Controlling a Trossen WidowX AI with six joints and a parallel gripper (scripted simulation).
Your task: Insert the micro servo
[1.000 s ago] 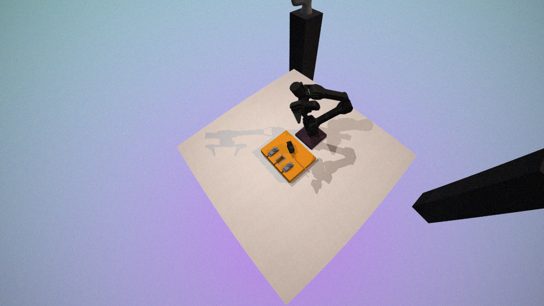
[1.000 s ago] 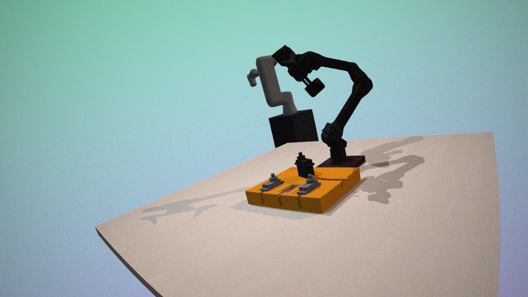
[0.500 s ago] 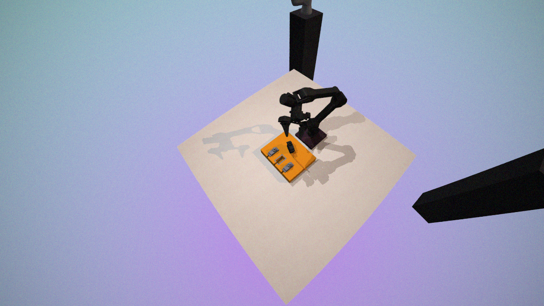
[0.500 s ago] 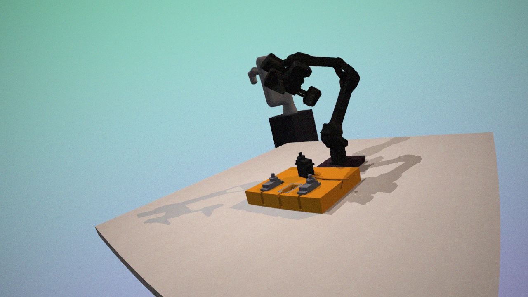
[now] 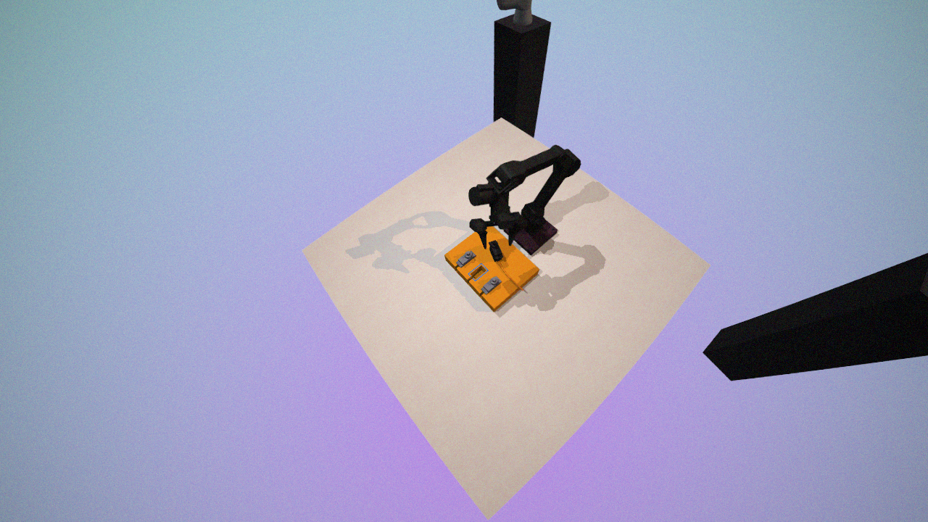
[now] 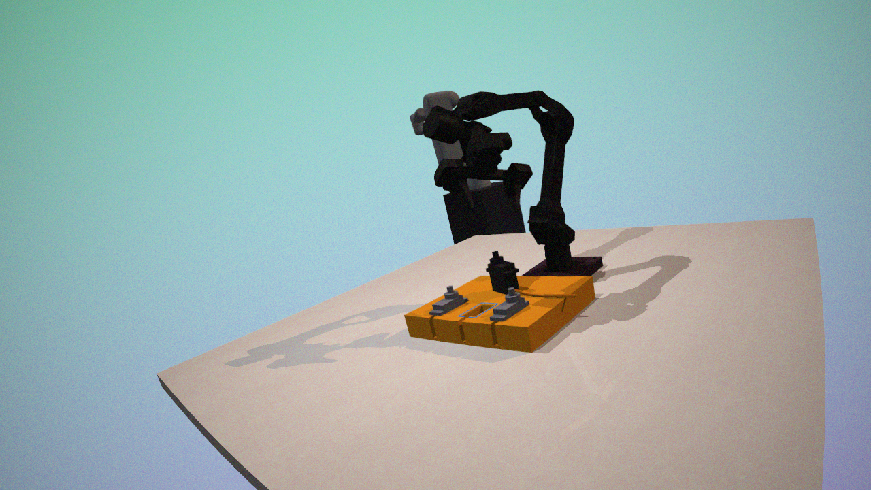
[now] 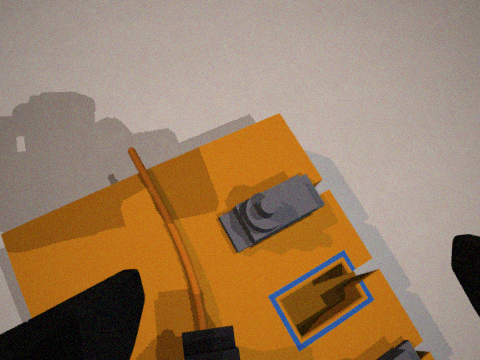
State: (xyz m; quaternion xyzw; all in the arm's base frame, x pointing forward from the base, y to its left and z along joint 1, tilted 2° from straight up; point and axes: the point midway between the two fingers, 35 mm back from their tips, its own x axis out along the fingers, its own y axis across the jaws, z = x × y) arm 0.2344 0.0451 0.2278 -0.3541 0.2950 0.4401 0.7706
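Now: the orange deck 19 cm below my gripper tip, 4 cm to the right of it and 4 cm behind it.
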